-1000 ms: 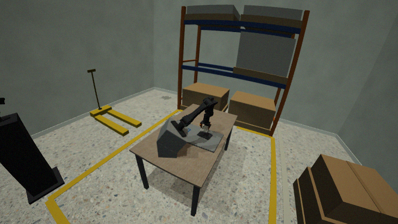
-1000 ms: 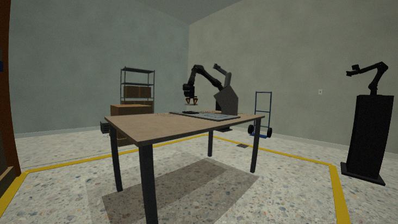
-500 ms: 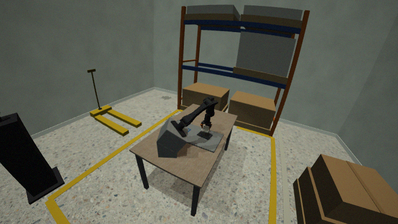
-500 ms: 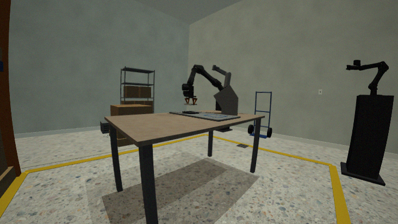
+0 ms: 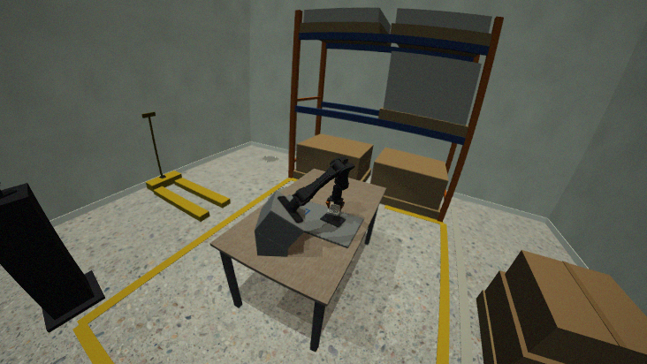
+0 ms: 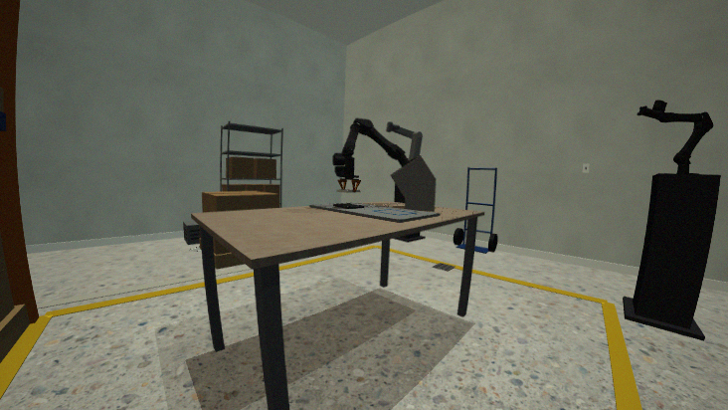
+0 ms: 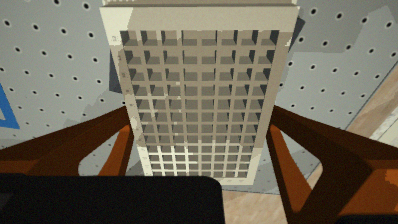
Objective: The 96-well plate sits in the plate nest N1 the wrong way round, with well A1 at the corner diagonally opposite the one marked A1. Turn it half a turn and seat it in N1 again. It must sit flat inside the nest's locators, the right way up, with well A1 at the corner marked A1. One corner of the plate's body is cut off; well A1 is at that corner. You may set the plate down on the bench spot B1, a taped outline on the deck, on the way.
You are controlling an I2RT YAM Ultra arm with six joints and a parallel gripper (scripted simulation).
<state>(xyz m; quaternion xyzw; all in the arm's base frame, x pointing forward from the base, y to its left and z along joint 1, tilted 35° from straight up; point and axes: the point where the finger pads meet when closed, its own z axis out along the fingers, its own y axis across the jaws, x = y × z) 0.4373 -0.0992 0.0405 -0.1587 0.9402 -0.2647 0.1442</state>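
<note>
Now: hand right at the cream 96-well plate. From my hand the other things lie so: dark plate nest N1: 9 cm below; then A1 label: 6 cm ahead, 8 cm to the left, 9 cm below.
</note>
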